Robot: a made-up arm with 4 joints.
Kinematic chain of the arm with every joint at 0, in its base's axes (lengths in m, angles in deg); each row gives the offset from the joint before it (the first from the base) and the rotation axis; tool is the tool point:
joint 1: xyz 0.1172 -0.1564 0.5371 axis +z
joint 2: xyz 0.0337 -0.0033 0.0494 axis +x
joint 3: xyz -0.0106 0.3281 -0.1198 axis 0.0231 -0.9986 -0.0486
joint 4: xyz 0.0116 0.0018 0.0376 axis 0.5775 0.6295 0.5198
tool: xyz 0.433 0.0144 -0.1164
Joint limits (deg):
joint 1: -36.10..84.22
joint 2: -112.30..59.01
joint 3: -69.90..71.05
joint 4: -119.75..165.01
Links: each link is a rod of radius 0.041 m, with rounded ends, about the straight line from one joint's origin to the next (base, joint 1, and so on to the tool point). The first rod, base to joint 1, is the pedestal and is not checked.
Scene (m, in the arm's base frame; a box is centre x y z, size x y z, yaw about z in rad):
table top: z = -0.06
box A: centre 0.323 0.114 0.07 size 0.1 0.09 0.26 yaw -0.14
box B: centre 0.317 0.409 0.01 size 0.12 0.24 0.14 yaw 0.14
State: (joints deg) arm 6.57 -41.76 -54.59 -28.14
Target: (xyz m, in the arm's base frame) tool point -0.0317 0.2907 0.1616
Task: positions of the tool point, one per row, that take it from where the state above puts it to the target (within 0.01 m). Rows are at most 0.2 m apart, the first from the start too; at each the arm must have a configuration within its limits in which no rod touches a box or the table.
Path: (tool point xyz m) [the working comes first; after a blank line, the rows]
Joints at the target: 47.22 16.96 -65.60 -17.98
Straight joint move there: touches box A.

1: 0.5333 -0.1009 0.1772
2: 0.5469 0.0278 0.2813
3: 0.5174 0.1309 0.4045
4: 0.4526 0.1952 0.5356
5: 0.3638 0.2131 0.6618
6: 0.2637 0.1841 0.7710
7: 0.3295 0.2303 0.6920
8: 0.3607 0.2737 0.5916
9: 0.3520 0.3103 0.4807
10: 0.3026 0.3352 0.3711
11: 0.2162 0.3431 0.2748
12: 0.1008 0.3293 0.2023
13: -0.0317 0.2907 0.1616

